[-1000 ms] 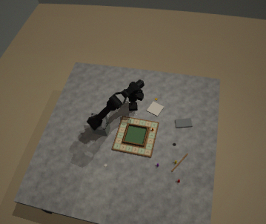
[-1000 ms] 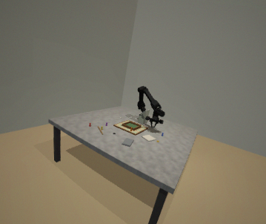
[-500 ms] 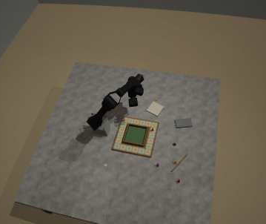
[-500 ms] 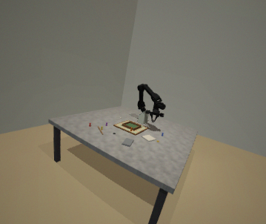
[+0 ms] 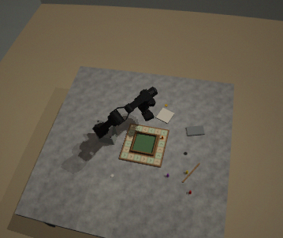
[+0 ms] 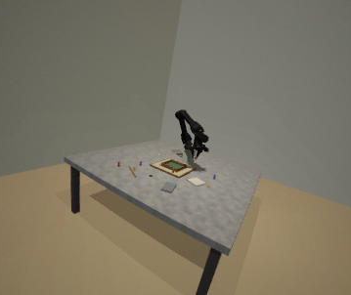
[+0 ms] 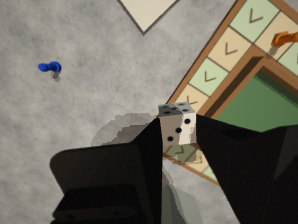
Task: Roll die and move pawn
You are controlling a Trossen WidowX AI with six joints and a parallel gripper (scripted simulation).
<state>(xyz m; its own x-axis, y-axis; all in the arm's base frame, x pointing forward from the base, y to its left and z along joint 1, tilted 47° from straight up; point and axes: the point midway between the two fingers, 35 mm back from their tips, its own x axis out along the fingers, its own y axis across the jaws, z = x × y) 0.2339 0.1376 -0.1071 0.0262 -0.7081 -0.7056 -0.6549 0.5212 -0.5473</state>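
Right now the orange pawn is 140 mm ahead of my gripper tip, 90 mm to the right of it and 100 mm below it. The rest, counted from my gripper tip: tray: 40 mm ahead, 160 mm to the right, 120 mm below; white card: 120 mm ahead, 110 mm to the left, 120 mm below; white die: right at my gripper tip.
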